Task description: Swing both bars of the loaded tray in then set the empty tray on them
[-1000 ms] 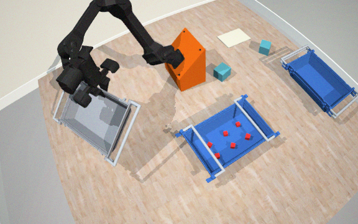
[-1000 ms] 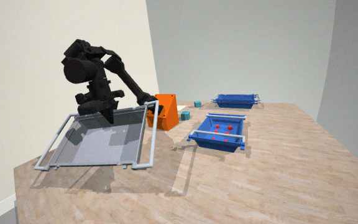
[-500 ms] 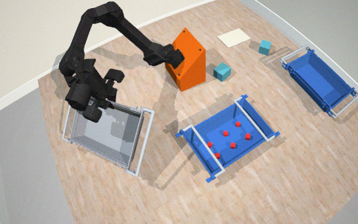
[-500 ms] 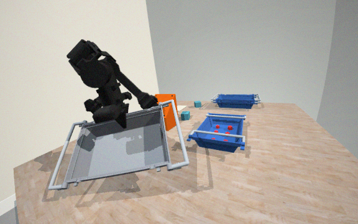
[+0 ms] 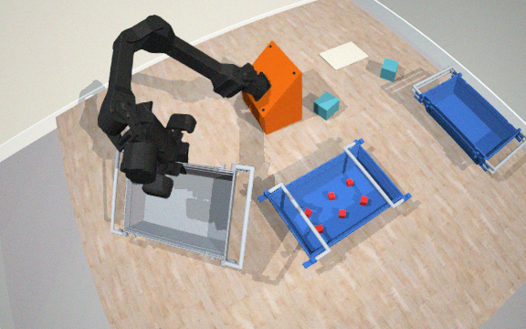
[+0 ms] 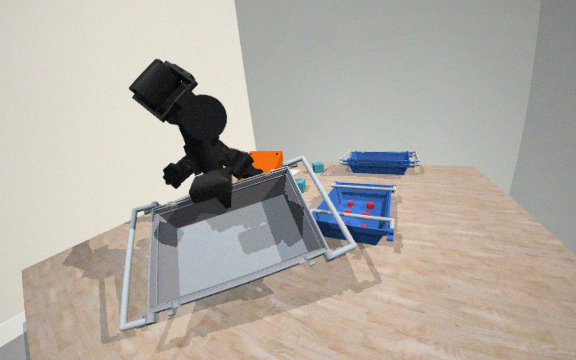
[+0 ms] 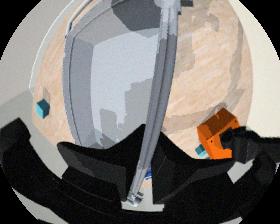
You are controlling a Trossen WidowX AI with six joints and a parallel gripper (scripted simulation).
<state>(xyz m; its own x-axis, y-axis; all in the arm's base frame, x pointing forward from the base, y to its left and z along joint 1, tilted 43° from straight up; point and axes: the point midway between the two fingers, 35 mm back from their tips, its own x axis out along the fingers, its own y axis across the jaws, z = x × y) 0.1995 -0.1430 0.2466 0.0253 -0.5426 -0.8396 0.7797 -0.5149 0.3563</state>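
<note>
My gripper tip is now 70 mm short of the grey tray and 50 mm to the left of it. Also, from my gripper tip: cream sheet: 630 mm to the left, 320 mm behind, 150 mm below.
</note>
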